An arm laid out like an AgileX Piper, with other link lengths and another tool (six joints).
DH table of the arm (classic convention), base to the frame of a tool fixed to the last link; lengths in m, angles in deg. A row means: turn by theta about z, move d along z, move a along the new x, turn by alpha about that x. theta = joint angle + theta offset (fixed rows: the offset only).
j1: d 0.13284  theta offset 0  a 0  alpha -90
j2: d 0  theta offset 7.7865  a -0.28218  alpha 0
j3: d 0  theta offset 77.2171  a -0.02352  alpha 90
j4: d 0.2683  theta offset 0  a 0  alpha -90
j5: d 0  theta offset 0  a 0  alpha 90
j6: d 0.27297  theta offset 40  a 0.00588  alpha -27.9
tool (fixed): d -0.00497  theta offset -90  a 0  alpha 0
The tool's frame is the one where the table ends.
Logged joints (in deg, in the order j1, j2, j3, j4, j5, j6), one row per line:
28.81, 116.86, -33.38, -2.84, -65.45, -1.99
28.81, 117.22, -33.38, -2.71, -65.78, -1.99
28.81, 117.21, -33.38, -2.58, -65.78, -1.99
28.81, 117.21, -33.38, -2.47, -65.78, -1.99
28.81, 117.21, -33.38, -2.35, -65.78, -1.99
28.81, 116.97, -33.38, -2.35, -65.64, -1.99
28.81, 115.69, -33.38, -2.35, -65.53, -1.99
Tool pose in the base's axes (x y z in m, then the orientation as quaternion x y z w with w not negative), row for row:
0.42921, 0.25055, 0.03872, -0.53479, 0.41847, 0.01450, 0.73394
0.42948, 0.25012, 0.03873, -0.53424, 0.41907, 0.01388, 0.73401
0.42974, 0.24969, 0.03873, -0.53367, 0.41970, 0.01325, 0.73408
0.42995, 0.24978, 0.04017, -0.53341, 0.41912, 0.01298, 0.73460
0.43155, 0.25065, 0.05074, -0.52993, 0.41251, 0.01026, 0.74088
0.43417, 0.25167, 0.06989, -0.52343, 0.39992, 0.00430, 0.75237
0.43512, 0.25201, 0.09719, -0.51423, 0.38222, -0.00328, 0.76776
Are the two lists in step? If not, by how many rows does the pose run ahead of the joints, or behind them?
The pose runs 2 rows ahead of the joints: the pose in row i belongs to the joints in row i + 2.
